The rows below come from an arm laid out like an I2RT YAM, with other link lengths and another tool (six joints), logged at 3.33 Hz.
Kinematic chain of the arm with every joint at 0, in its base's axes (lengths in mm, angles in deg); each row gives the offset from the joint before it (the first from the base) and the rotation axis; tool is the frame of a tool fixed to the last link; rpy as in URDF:
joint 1: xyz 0 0 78.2 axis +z
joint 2: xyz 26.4 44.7 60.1 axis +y
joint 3: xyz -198 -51.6 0 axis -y
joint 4: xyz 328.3 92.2 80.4 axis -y
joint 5: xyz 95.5 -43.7 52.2 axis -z
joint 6: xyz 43.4 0 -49.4 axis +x
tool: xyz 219 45 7 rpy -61.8 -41.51 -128.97
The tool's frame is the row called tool.
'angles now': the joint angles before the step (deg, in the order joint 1, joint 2, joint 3, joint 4, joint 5, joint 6). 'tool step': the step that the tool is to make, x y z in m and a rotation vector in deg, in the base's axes. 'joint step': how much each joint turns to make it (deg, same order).
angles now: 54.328 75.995 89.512 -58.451 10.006 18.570
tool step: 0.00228 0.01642 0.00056 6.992 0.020 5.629
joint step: -4.052 -5.844 -10.068 10.051 -10.063 -3.294
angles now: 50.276 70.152 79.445 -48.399 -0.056 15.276
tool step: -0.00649 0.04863 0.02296 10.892 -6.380 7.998
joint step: -0.002 -3.403 -10.866 19.757 -7.816 -2.628
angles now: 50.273 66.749 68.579 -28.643 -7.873 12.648
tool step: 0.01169 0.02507 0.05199 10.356 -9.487 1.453
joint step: 0.262 -0.636 -5.449 18.684 -0.878 -1.081
